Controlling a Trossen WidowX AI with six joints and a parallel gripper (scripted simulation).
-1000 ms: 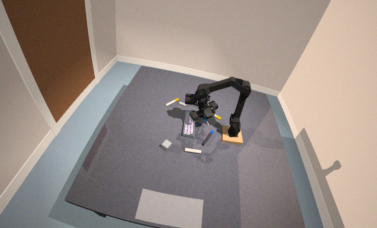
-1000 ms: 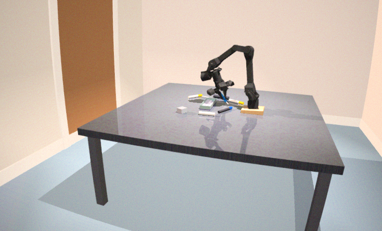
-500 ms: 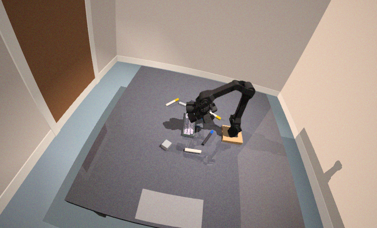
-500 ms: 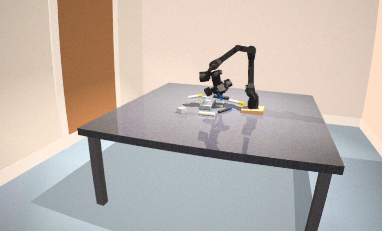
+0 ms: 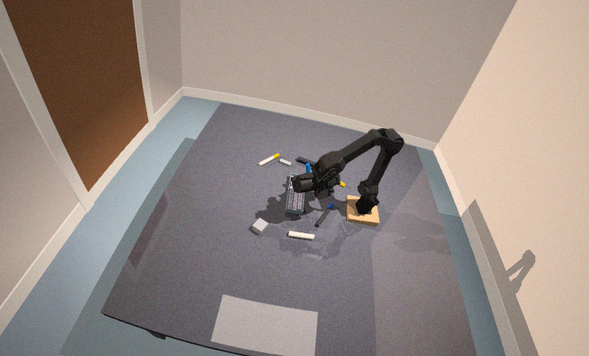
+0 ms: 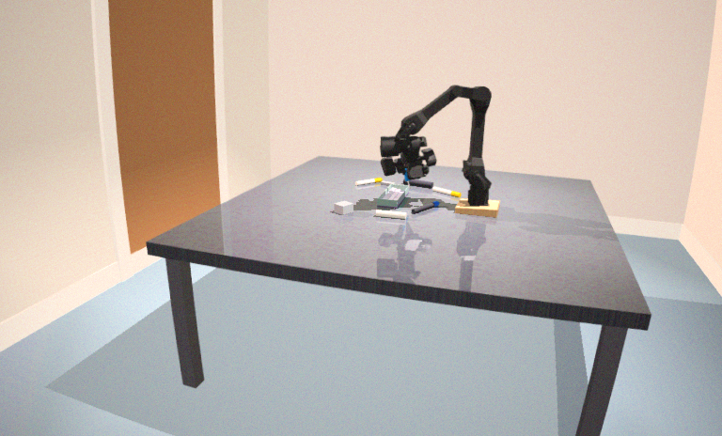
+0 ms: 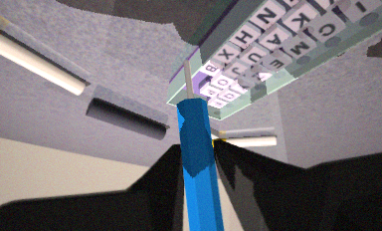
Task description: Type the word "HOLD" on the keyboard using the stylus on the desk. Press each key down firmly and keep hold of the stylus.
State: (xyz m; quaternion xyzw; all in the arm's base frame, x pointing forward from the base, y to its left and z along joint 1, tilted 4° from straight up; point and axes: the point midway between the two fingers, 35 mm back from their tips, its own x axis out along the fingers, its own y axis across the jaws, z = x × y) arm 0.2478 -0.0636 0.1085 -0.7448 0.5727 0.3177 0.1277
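My gripper tip is now 10 mm past the thin grey tip, 10 mm to the right of it and 40 mm above it. Round my gripper tip: dark bar (40 mm behind, 180 mm to the right, 80 mm below); blue stylus (10 mm below); blue-capped dark pen (90 mm behind, 110 mm to the left, 80 mm below).
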